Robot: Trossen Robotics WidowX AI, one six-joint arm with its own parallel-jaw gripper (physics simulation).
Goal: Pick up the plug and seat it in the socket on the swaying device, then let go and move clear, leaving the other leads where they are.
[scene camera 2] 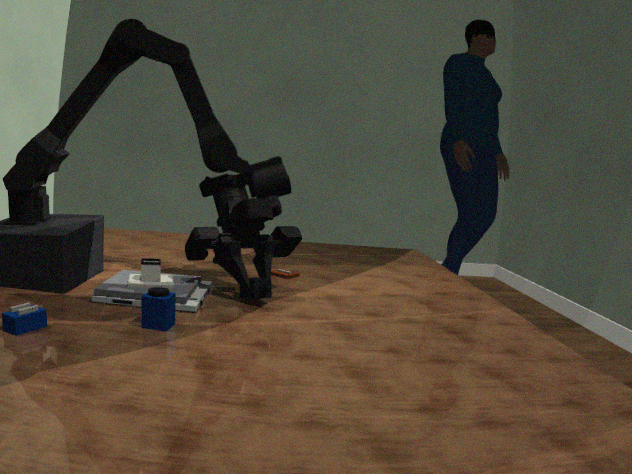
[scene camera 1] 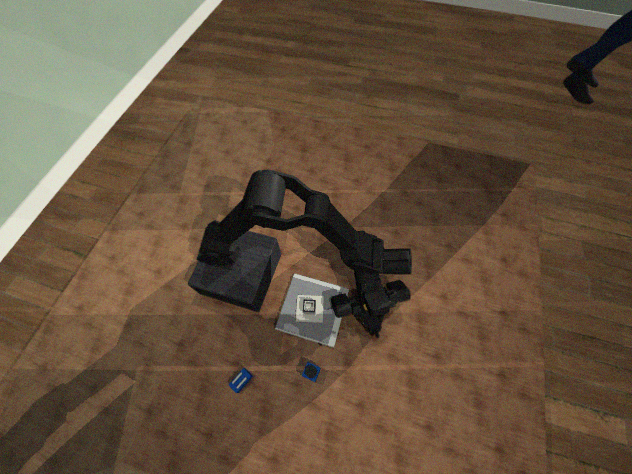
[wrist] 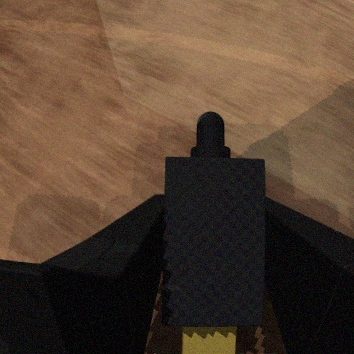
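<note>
My gripper [scene camera 1: 374,328] [scene camera 2: 255,291] [wrist: 209,207] is shut on the plug [wrist: 215,245], a dark block with a rounded black tip and a yellow part at its lower end in the wrist view. Gripper and plug are low over the table, beside the device, to its right in both scene views. The device [scene camera 1: 289,301] [scene camera 2: 118,289] is a flat grey and white slab. Its socket [scene camera 1: 309,306] [scene camera 2: 151,270] is a pale upright square post with a dark-rimmed opening on top, on a white pad. The fingers partly hide the plug in the scene views.
A blue connector with two pale bars [scene camera 1: 240,380] [scene camera 2: 24,320] and a blue one with a round black top [scene camera 1: 311,371] [scene camera 2: 158,312] stand in front of the device. An orange piece [scene camera 2: 285,273] lies behind the gripper. The arm's base block [scene camera 1: 232,278] [scene camera 2: 51,255] is left. A person [scene camera 2: 472,127] stands beyond.
</note>
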